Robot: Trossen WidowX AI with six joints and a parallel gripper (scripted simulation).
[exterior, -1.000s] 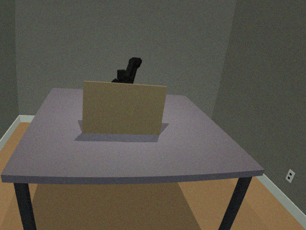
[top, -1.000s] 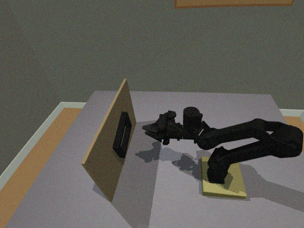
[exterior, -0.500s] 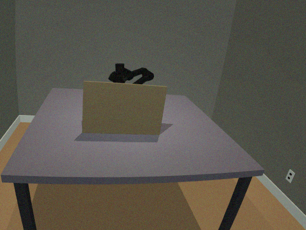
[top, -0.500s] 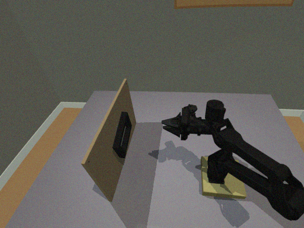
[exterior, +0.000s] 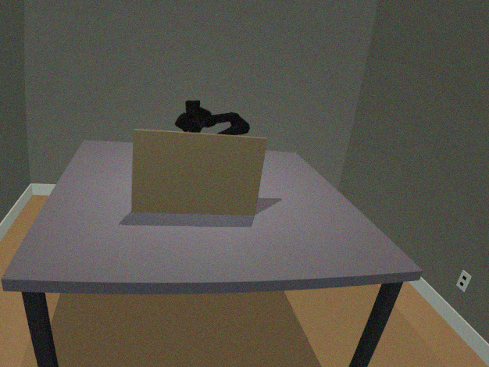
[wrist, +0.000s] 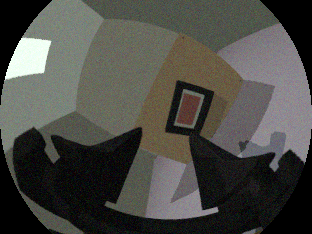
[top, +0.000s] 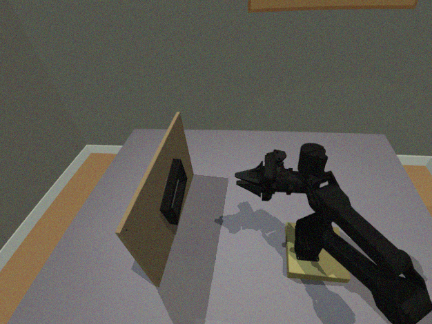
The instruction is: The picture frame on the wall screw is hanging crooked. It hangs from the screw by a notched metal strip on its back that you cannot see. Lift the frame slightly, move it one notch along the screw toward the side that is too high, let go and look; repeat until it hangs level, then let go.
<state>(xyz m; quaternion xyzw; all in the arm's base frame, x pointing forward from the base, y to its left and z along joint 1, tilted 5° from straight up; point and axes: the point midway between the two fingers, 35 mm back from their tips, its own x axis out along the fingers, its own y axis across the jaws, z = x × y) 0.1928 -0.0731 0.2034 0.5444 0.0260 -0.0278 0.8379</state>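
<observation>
Right now the black picture frame is 200 mm ahead of my gripper tip, 10 mm to the right of it and 90 mm below it. The rest, counted from my gripper tip: tan wall board (210 mm ahead, 10 mm to the right, 90 mm below).
</observation>
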